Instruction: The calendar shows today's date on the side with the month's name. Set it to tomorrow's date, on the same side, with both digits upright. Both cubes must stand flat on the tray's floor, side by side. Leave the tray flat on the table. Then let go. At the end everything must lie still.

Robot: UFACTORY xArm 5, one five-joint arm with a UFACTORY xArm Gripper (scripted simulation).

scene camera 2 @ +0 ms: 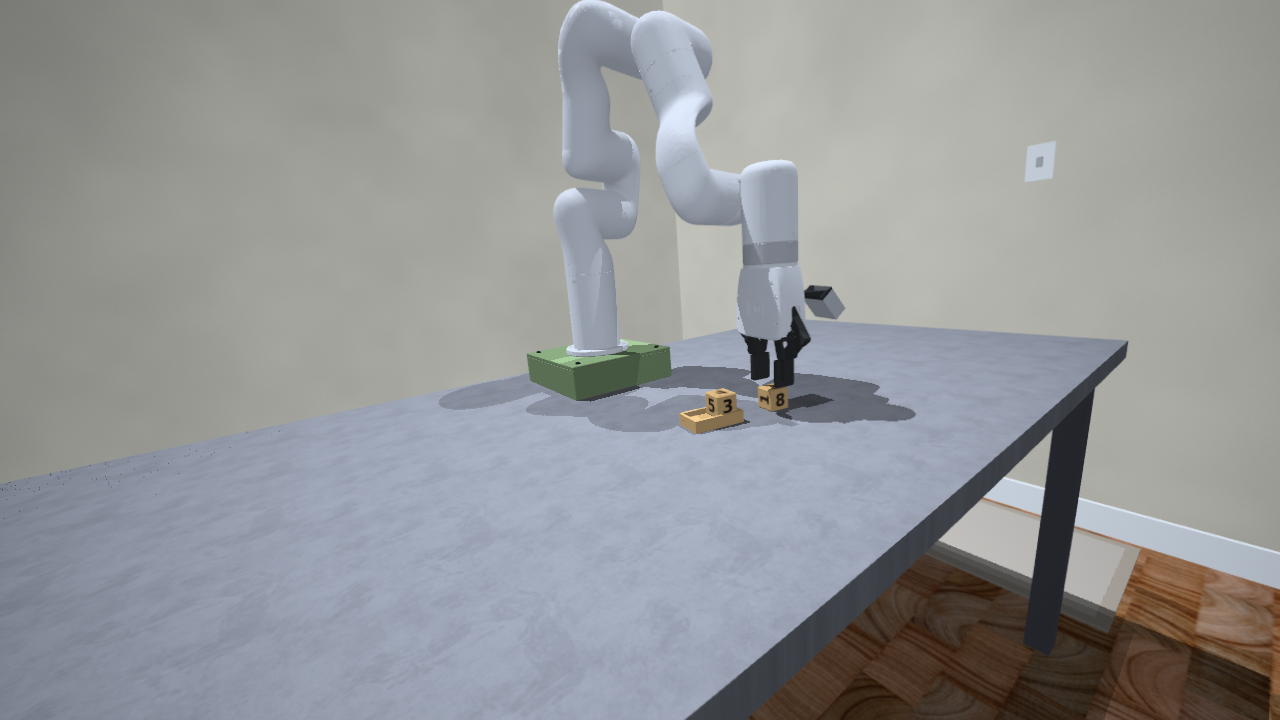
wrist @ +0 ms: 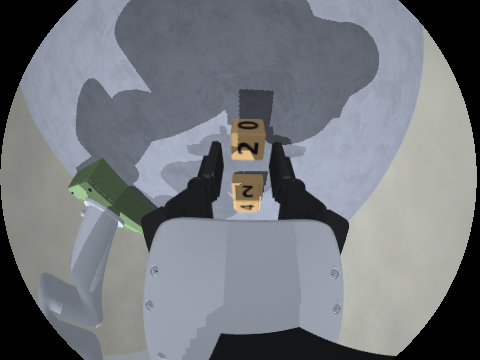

Scene:
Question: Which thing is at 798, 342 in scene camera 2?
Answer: My gripper.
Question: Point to a wooden cube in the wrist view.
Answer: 247, 136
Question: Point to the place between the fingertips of my gripper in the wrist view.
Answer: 246, 153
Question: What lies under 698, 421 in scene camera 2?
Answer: A wooden calendar tray.

